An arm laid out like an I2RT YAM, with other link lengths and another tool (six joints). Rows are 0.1 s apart.
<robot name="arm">
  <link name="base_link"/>
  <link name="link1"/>
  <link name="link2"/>
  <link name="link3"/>
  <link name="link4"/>
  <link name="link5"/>
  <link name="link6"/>
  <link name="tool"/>
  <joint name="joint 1" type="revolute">
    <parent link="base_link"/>
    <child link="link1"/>
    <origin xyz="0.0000 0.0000 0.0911" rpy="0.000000 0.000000 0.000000"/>
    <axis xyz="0 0 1"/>
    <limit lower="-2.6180" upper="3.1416"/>
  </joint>
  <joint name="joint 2" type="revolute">
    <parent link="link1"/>
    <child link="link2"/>
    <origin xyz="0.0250 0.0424 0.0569" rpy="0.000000 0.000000 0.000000"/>
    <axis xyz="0 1 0"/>
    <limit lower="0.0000" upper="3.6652"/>
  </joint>
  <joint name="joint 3" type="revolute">
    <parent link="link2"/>
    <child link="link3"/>
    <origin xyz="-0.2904 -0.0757 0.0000" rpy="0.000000 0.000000 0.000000"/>
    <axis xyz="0 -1 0"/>
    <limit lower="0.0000" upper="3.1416"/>
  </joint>
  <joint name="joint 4" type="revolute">
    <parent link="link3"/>
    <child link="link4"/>
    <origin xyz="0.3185 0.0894 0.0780" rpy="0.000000 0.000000 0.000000"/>
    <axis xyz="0 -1 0"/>
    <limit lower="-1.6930" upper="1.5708"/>
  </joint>
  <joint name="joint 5" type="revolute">
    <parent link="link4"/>
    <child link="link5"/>
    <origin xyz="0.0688 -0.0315 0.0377" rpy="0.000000 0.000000 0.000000"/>
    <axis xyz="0 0 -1"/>
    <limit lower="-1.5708" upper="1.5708"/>
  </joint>
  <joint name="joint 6" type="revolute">
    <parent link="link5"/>
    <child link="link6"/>
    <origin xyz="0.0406 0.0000 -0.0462" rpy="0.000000 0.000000 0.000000"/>
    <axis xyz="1 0 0"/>
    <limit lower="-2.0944" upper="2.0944"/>
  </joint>
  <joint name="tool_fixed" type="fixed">
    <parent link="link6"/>
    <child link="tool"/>
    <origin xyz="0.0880 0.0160 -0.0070" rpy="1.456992 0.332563 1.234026"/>
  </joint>
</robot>
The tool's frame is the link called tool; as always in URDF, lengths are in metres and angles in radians.
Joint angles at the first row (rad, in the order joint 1, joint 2, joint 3, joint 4, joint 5, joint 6):
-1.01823, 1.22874, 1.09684, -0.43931, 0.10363, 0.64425
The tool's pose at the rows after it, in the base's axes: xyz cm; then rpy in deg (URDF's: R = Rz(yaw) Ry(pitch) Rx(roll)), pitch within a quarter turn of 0, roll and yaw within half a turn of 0:
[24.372 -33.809 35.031 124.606 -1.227 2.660]
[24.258 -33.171 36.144 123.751 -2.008 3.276]
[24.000 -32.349 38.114 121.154 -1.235 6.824]
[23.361 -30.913 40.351 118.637 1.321 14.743]
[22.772 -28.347 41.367 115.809 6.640 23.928]
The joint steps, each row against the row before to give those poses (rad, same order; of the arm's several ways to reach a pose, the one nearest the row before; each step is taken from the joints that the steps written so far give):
0.00268, -0.00946, 0.00339, -0.00649, -0.00537, 0.00442
0.00312, -0.02429, 0.00757, -0.01223, -0.00861, 0.00021
-0.00947, -0.03221, 0.02200, -0.01548, -0.04438, -0.06335
-0.03811, -0.03937, 0.03565, -0.05100, -0.12840, -0.13360
-0.01976, -0.06413, -0.00626, -0.04895, -0.11720, -0.17454

